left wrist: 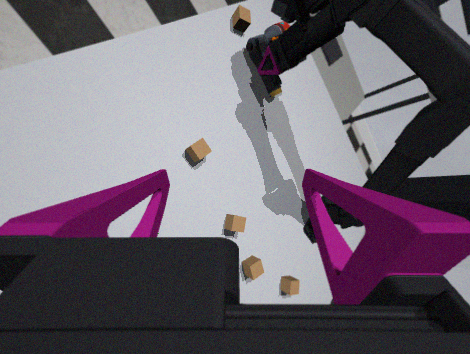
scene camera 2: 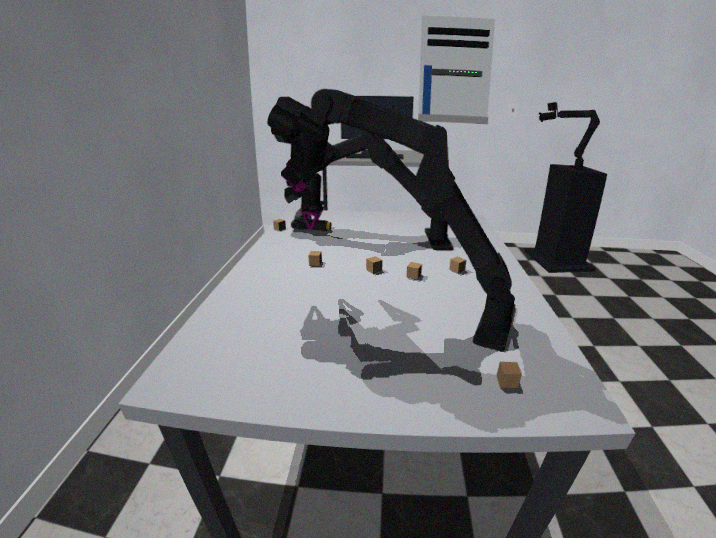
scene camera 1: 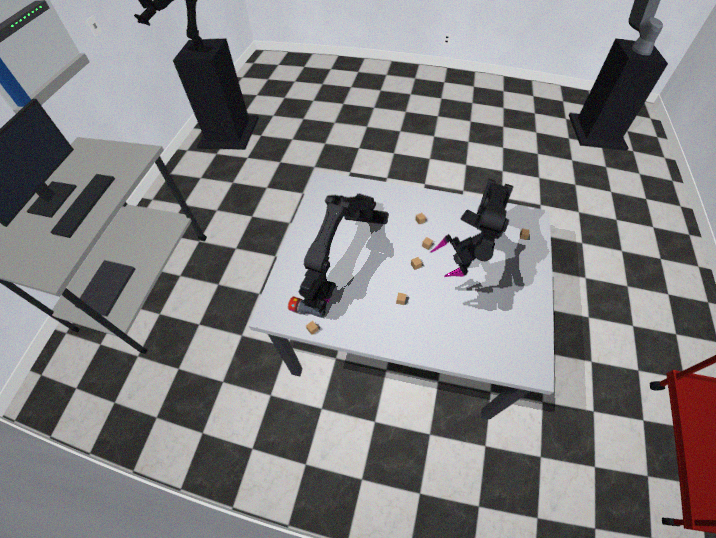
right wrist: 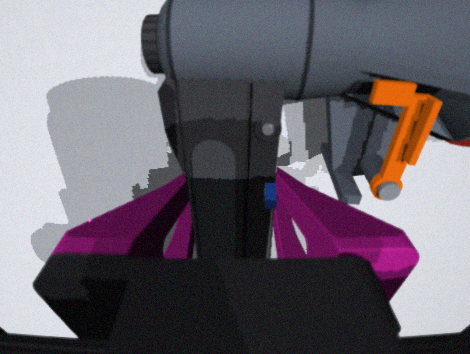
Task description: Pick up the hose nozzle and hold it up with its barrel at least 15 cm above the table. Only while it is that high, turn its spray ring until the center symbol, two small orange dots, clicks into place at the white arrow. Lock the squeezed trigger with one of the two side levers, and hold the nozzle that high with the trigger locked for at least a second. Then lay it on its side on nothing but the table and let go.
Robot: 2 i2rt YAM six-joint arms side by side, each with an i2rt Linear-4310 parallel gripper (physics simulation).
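Frame: origin at the left arm's base, x back, y left, z down, level; metres.
Where they show: left gripper, between the fingertips: (left wrist: 235, 176) (scene camera 2: 308, 178) (scene camera 1: 437, 264); right gripper, between the fingertips: (left wrist: 262, 70) (scene camera 2: 311, 228) (scene camera 1: 324, 300) (right wrist: 234, 177); left arm's base, origin of its link: (scene camera 2: 495, 323); right arm's base, origin of its link: (scene camera 2: 437, 239) (scene camera 1: 366, 216).
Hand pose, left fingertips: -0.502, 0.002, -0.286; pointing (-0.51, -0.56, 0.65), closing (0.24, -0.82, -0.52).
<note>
Each offset is from my left fingertips to the top centre of the thing, as dx, dy, dz. "spot": to the spot under its first point.
The hose nozzle {spot: -0.317, -0.352, +0.245} (scene camera 1: 309, 308) (left wrist: 274, 32) (right wrist: 240, 45) lies on its side at the table's lower left in scene camera 1. Its red spray ring {-0.333, -0.414, +0.226} (scene camera 1: 294, 304) points left there; its symbols are too small to read. In the right wrist view, the dark handle {spot: -0.269, -0.328, +0.248} (right wrist: 215, 150) stands between the fingers, with a blue tab {spot: -0.261, -0.352, +0.244} (right wrist: 270, 195) at its edge and an orange lever {-0.296, -0.381, +0.238} (right wrist: 400, 150) to the right. My right gripper (scene camera 2: 310, 219) (right wrist: 234, 177) is shut on the handle; the trigger is mostly hidden. My left gripper (scene camera 1: 438, 263) (left wrist: 235, 176) is open and empty, above the table, far from the nozzle.
A wooden cube {-0.367, -0.299, +0.252} (scene camera 1: 312, 327) (left wrist: 241, 19) lies close to the nozzle, near the table edge. Another cube {-0.056, -0.091, +0.252} (scene camera 1: 401, 298) (left wrist: 198, 150) lies between the arms, and several more lie farther back. One cube {+0.557, +0.188, +0.252} (scene camera 1: 524, 233) (scene camera 2: 509, 374) is beside the left arm's base.
</note>
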